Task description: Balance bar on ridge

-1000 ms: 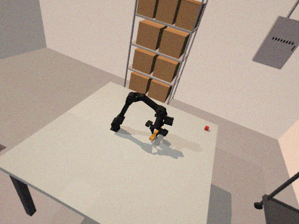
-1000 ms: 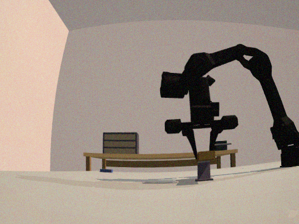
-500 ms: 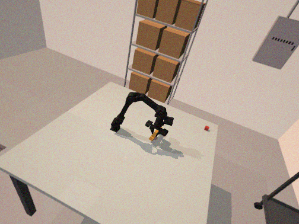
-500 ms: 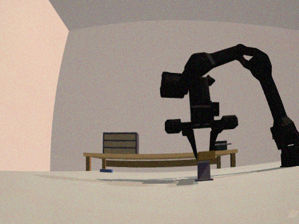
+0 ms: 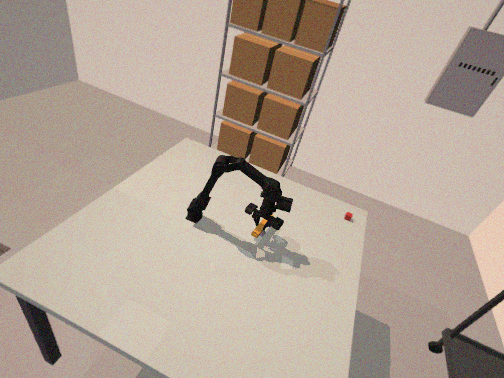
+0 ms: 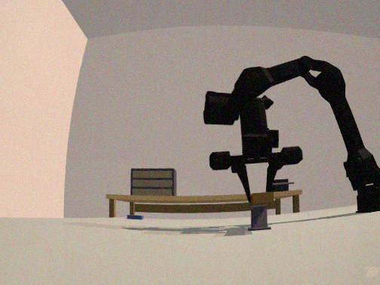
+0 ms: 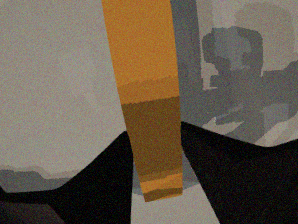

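The orange bar lies 3 cm to the left of my gripper tip. Round my gripper tip: red cube (41 cm ahead, 43 cm to the left, 4 cm below).
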